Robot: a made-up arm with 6 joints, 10 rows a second.
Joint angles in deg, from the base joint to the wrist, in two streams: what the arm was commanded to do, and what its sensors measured. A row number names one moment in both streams.
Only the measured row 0 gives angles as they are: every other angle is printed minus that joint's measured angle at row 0.
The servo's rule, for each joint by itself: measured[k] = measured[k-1] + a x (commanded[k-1-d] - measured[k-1]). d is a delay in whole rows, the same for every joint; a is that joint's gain. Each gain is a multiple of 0.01, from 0.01 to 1. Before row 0 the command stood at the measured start. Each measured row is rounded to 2 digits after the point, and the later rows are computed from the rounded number. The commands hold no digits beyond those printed.
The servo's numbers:
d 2
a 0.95 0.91 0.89 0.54 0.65 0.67
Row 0, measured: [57.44, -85.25, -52.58, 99.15, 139.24, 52.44]
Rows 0 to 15, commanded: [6.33, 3.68, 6.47, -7.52, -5.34, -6.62]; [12.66, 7.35, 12.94, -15.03, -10.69, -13.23]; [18.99, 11.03, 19.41, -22.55, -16.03, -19.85]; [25.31, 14.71, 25.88, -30.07, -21.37, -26.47]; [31.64, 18.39, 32.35, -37.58, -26.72, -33.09]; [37.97, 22.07, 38.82, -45.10, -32.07, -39.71]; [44.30, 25.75, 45.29, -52.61, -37.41, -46.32]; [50.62, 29.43, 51.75, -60.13, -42.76, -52.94]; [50.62, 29.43, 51.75, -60.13, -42.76, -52.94]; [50.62, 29.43, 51.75, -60.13, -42.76, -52.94]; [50.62, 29.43, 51.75, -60.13, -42.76, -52.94]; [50.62, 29.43, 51.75, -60.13, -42.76, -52.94]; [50.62, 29.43, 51.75, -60.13, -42.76, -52.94]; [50.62, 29.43, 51.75, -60.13, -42.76, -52.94]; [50.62, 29.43, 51.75, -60.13, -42.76, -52.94]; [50.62, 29.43, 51.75, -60.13, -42.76, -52.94]
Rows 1 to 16, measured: [0.00, 0.00, 0.00, 0.00, 0.00, 0.00]; [0.00, 0.00, 0.00, 0.00, 0.00, 0.00]; [6.01, 3.35, 5.76, -4.06, -3.47, -4.44]; [12.33, 6.99, 12.15, -9.98, -8.16, -10.33]; [18.66, 10.67, 18.61, -16.77, -13.28, -16.71]; [24.98, 14.35, 25.08, -23.95, -18.54, -23.25]; [31.31, 18.03, 31.55, -31.31, -23.86, -29.84]; [37.64, 21.71, 38.02, -38.76, -29.20, -36.45]; [43.97, 25.39, 44.49, -46.24, -34.54, -43.06]; [50.29, 29.07, 50.95, -53.74, -39.88, -49.68]; [50.60, 29.40, 51.66, -57.19, -41.75, -51.86]; [50.62, 29.43, 51.74, -58.78, -42.41, -52.58]; [50.62, 29.43, 51.75, -59.51, -42.64, -52.82]; [50.62, 29.43, 51.75, -59.84, -42.72, -52.90]; [50.62, 29.43, 51.75, -60.00, -42.75, -52.93]; [50.62, 29.43, 51.75, -60.07, -42.76, -52.94]
